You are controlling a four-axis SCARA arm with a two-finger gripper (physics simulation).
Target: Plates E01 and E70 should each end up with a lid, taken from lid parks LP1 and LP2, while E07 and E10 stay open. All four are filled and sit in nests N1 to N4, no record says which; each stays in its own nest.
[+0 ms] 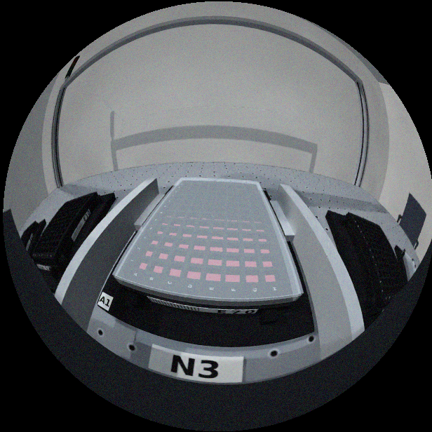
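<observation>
My gripper [216,189] is shut on a clear lid [220,200], with one finger pad along each long side. The lid is level and lies over plate E70 [175,304], whose pink-filled wells show through it. The lid's front edge lines up with the plate's front. Whether the lid rests fully on the plate I cannot tell. The plate sits in the black nest N3 [200,332], and its label E70 shows partly below the lid's front edge. The lid parks cannot be made out.
A dark plate in a nest [62,232] stands on the left; its label is too small to read surely. Another dark plate [375,245] stands on the right. A perforated deck [335,200] runs behind, and a dark blue panel [413,217] stands at far right.
</observation>
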